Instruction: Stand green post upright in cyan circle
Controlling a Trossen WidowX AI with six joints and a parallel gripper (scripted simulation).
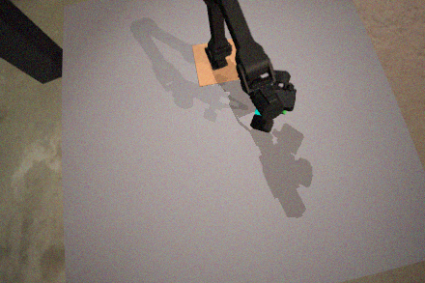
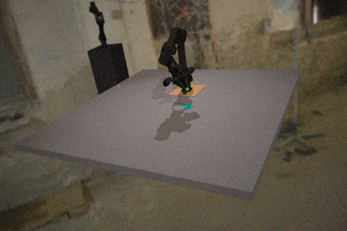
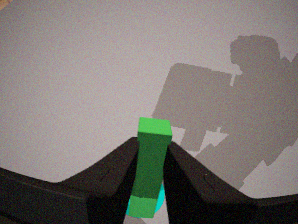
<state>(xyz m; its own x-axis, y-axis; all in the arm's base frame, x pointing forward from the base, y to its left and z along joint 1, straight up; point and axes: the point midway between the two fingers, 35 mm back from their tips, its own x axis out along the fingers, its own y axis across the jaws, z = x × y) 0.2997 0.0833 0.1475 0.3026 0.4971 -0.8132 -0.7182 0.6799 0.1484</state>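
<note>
The cyan circle lies 12 cm below my gripper tip, 5 cm behind it and 2 cm to the right of it. The rest, counted from my gripper tip: green post 1 cm to the right, 1 cm below, 1 cm behind.
</note>
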